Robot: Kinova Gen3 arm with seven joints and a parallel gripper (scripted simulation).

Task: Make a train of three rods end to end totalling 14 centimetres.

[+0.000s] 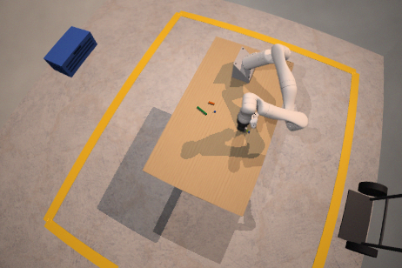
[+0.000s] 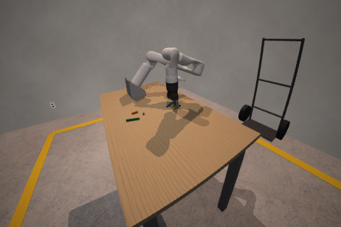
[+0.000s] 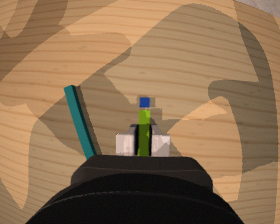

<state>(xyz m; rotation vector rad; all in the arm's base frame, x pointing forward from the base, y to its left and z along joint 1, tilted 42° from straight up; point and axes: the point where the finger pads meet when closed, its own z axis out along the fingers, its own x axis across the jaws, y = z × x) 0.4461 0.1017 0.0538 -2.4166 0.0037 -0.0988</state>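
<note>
The green rod is 29 cm to the right of my hand, 4 cm behind it and 3 cm below it. From my hand the other things lie so: orange rod 26 cm to the right, 11 cm behind, 3 cm below; then lime rod 1 cm below; then turquoise rod 7 cm behind, 3 cm below.
</note>
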